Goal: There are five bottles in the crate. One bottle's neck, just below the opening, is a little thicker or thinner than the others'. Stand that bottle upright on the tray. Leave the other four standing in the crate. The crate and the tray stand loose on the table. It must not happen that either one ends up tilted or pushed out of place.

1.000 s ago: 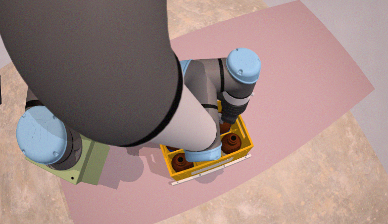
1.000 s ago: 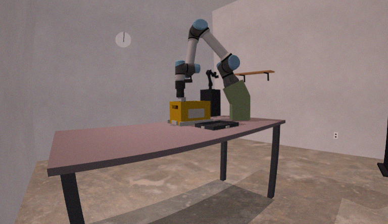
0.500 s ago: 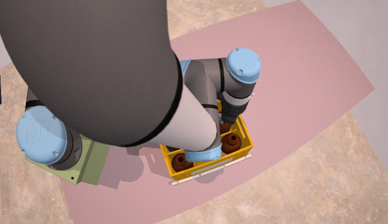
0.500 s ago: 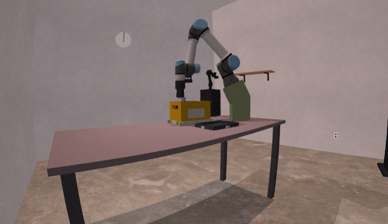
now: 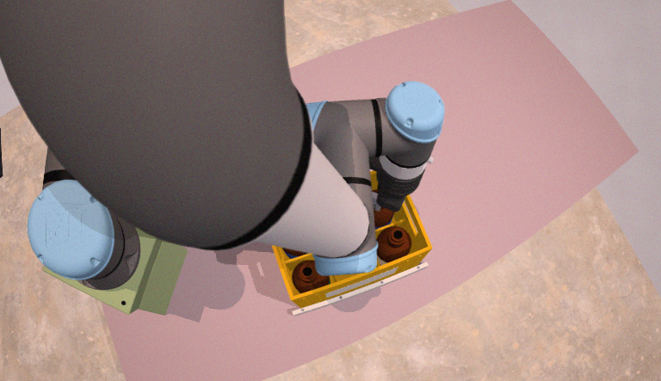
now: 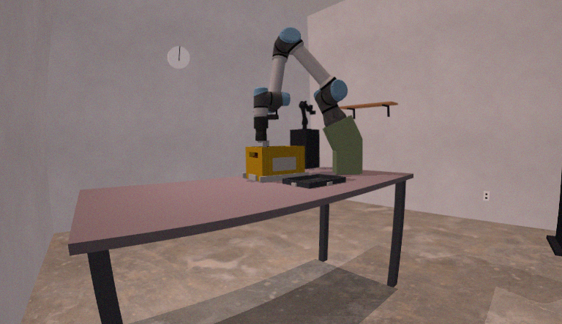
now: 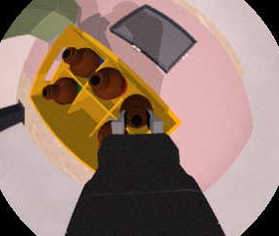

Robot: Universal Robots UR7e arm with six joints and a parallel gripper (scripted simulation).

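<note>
Right now the glass bottle is 8 cm to the right of my hand, 7 cm below it and 2 cm behind it. From my hand the other things lie so: dark tray 25 cm to the left, 15 cm below, 8 cm behind; crate 9 cm behind, 8 cm below, 3 cm to the right.
</note>
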